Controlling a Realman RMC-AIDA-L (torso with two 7-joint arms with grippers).
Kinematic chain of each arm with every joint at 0, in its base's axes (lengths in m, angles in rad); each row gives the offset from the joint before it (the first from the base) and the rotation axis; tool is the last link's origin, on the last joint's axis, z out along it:
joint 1: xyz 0 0 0.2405 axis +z
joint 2: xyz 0 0 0 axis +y
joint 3: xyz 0 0 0.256 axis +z
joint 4: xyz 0 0 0 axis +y
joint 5: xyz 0 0 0.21 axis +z
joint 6: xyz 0 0 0 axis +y
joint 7: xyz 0 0 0.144 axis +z
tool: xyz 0 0 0
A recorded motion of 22 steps. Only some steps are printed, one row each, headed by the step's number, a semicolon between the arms.
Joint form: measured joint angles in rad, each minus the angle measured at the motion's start. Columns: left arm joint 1, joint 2, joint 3, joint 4, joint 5, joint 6, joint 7; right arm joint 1, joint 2, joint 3, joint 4, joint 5, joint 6, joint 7.
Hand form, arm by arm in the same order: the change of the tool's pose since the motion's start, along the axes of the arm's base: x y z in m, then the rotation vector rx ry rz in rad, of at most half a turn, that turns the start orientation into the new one. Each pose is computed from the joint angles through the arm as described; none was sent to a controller.
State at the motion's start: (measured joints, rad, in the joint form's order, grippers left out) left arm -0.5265 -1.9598 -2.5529 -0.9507 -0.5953 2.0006 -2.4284; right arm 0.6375 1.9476 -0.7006 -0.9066 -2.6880 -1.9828 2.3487
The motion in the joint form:
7: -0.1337 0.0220 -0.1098 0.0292 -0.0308 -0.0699 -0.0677; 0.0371 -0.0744 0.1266 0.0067 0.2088 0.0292 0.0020
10: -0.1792 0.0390 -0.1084 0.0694 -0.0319 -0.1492 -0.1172; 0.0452 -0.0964 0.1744 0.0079 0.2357 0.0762 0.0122
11: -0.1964 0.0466 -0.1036 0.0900 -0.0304 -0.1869 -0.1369; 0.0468 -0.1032 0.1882 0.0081 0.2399 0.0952 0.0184
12: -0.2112 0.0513 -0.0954 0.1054 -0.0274 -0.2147 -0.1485; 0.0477 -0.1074 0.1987 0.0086 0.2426 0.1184 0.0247
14: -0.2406 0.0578 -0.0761 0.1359 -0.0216 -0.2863 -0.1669; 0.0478 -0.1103 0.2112 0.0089 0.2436 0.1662 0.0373
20: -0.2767 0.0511 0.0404 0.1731 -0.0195 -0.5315 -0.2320; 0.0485 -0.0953 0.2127 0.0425 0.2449 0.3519 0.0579
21: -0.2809 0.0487 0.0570 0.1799 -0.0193 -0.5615 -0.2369; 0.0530 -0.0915 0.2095 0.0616 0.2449 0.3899 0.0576
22: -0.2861 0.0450 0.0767 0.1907 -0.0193 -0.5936 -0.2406; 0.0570 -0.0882 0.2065 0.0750 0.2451 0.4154 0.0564
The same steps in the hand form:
7: 0.0320 0.0495 0.0147 0.1517 -0.0530 -0.0207; -0.0234 0.0335 0.0378 0.2337 0.1842 0.0731
10: 0.0390 0.0706 0.0160 0.2043 -0.0369 0.0055; -0.0236 0.0454 0.0526 0.3364 0.1981 0.0733
11: 0.0410 0.0791 0.0160 0.2250 -0.0266 0.0185; -0.0227 0.0491 0.0574 0.3705 0.1966 0.0684
12: 0.0433 0.0856 0.0151 0.2357 -0.0155 0.0219; -0.0214 0.0528 0.0610 0.4038 0.1926 0.0625
14: 0.0476 0.1000 0.0125 0.2693 0.0126 0.0234; -0.0182 0.0593 0.0653 0.4605 0.1796 0.0491
20: 0.0512 0.1343 0.0014 0.3954 0.1334 0.0249; -0.0066 0.0793 0.0614 0.6051 0.1362 0.0107
21: 0.0518 0.1379 -0.0011 0.4074 0.1474 0.0211; -0.0049 0.0836 0.0577 0.6229 0.1314 0.0042
22: 0.0526 0.1413 -0.0053 0.4157 0.1615 0.0157; -0.0043 0.0866 0.0546 0.6331 0.1287 0.0016

